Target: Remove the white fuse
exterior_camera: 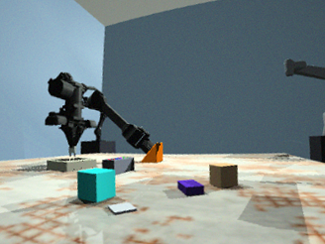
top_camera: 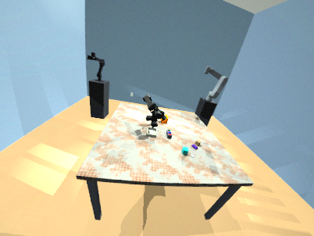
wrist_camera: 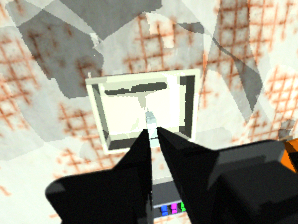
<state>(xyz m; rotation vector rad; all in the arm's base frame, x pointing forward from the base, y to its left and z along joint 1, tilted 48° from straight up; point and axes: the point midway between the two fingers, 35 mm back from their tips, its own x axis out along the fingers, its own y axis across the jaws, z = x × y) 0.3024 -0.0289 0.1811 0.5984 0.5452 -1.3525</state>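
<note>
My gripper tip is 70 mm above the tray. The rest, counted from my gripper tip: tan box: 490 mm to the left, 70 mm ahead, 50 mm below; purple block: 440 mm to the left, 130 mm ahead, 60 mm below; cyan cube: 310 mm to the left, 230 mm ahead, 50 mm below.
</note>
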